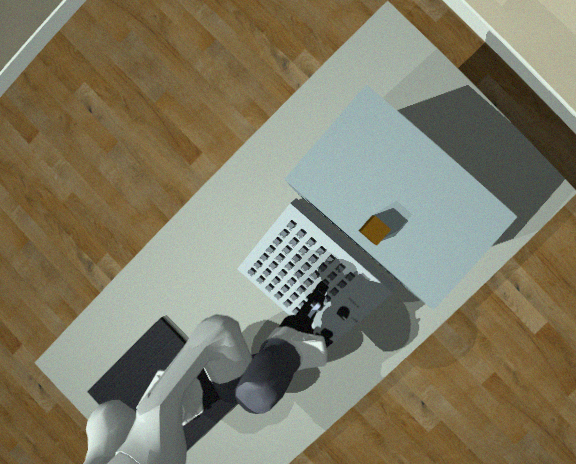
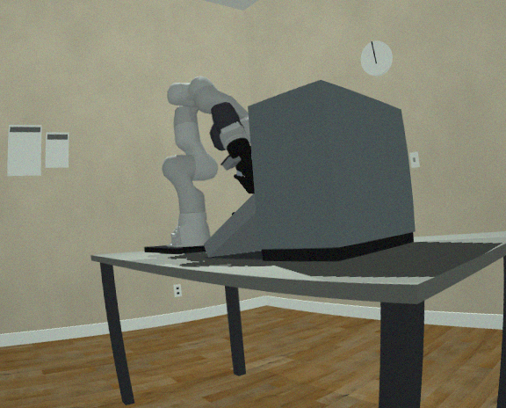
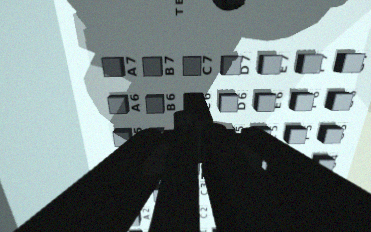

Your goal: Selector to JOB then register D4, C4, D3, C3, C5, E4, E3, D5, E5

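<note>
The key D6 is 10 mm behind my hand and 60 mm below it. From my hand the other things lie so: D5 key: 10 mm behind, 30 mm to the left, 60 mm below; key C5: 20 mm ahead, 30 mm to the left, 40 mm below; key D4: 10 mm behind, 70 mm to the left, 60 mm below.
</note>
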